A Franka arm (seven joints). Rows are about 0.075 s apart.
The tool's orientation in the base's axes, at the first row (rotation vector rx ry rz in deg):
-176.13 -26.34 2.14
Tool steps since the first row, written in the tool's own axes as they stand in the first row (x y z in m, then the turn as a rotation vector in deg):
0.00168 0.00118 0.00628 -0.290 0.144 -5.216
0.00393 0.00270 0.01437 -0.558 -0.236 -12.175
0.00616 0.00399 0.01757 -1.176 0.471 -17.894
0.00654 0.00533 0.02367 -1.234 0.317 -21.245
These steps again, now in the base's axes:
0.00177 -0.00045 -0.00635 -0.086 -0.375 5.212
0.00413 -0.00101 -0.01453 -0.253 -0.293 12.184
0.00655 -0.00150 -0.01782 -0.474 -1.317 17.884
0.00713 -0.00249 -0.02397 -0.478 -1.285 21.239

